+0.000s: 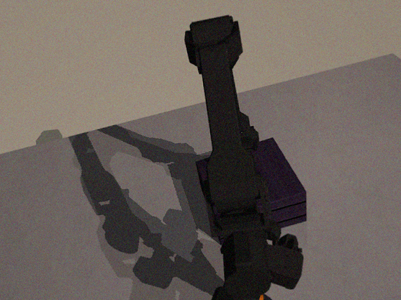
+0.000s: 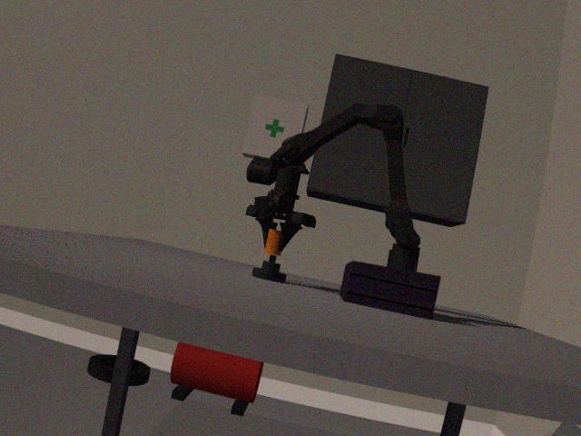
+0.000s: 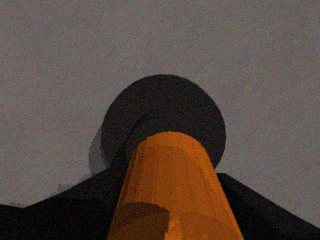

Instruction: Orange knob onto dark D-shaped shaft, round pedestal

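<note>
My gripper tip is 2 cm below the orange knob. The rest, counted from my gripper tip: dark round pedestal (4 cm below).
</note>
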